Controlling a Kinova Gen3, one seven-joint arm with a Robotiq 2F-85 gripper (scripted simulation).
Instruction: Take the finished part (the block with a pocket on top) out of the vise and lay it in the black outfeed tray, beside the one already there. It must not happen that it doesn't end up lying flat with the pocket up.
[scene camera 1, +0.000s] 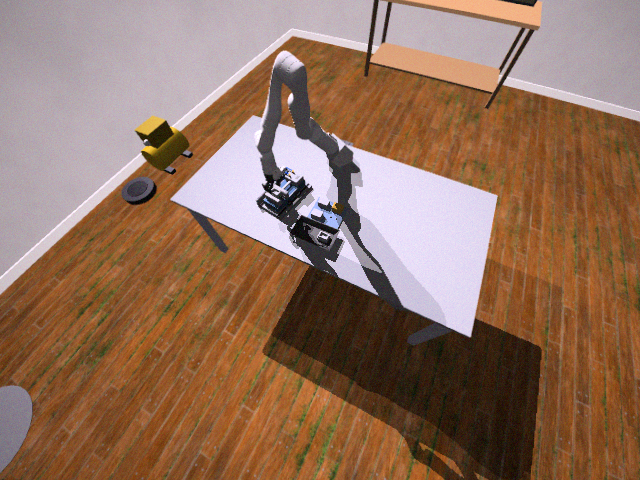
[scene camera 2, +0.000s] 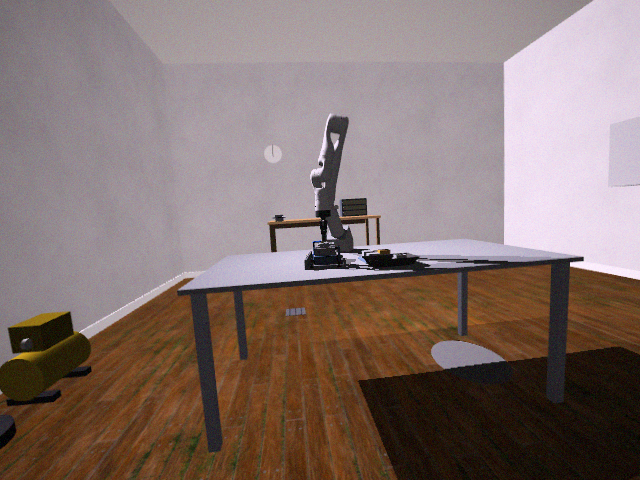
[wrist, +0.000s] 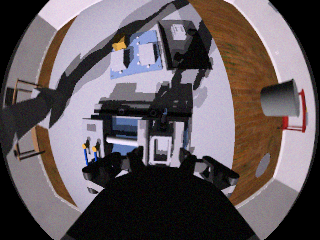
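Observation:
Blue mat (wrist: 146, 37) in sight. My gripper (wrist: 161, 152) too.

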